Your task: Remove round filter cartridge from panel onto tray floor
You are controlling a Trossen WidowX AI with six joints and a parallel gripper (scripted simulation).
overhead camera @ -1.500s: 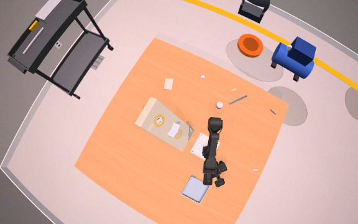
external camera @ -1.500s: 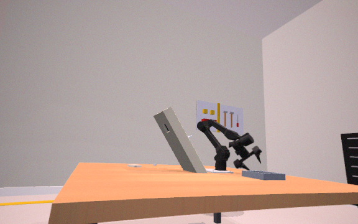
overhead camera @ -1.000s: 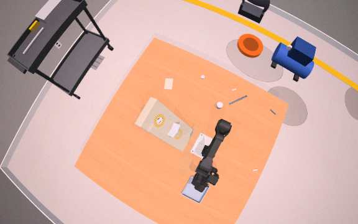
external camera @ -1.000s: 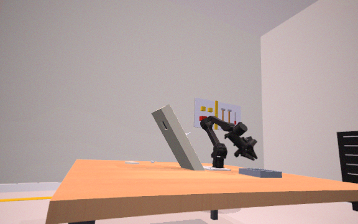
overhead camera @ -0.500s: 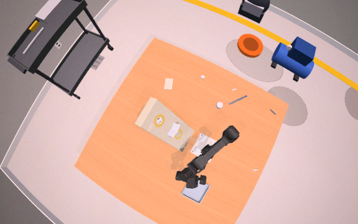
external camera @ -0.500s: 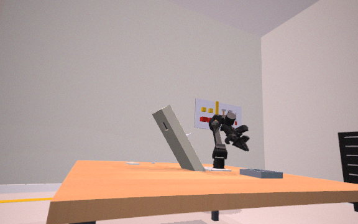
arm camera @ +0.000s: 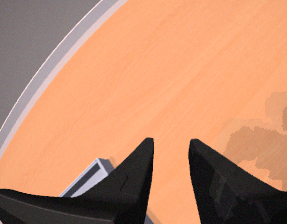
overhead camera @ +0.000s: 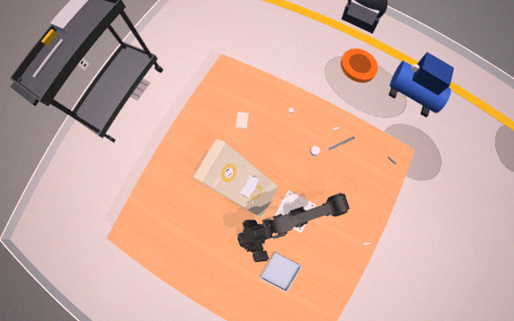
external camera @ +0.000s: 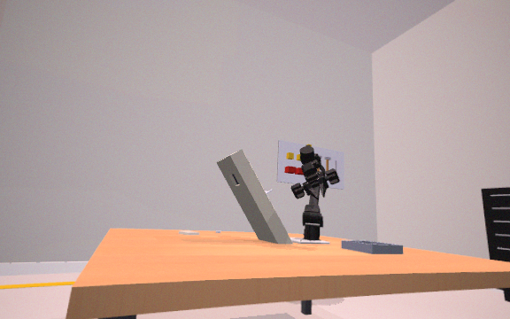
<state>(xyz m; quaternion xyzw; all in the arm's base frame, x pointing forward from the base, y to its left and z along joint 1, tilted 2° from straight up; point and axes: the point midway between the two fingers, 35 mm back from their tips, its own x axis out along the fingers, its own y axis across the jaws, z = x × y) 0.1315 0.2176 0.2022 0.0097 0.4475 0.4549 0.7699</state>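
Now: gripper tip 240 mm to the left of the round filter cartridge, 230 mm short of it and 90 mm below it. Round my gripper tip: white card: 550 mm to the right, 370 mm ahead, 180 mm below; white knob: 580 mm to the right, 160 mm below, 60 mm behind; grey tray: 200 mm behind, 170 mm below, 40 mm to the left.
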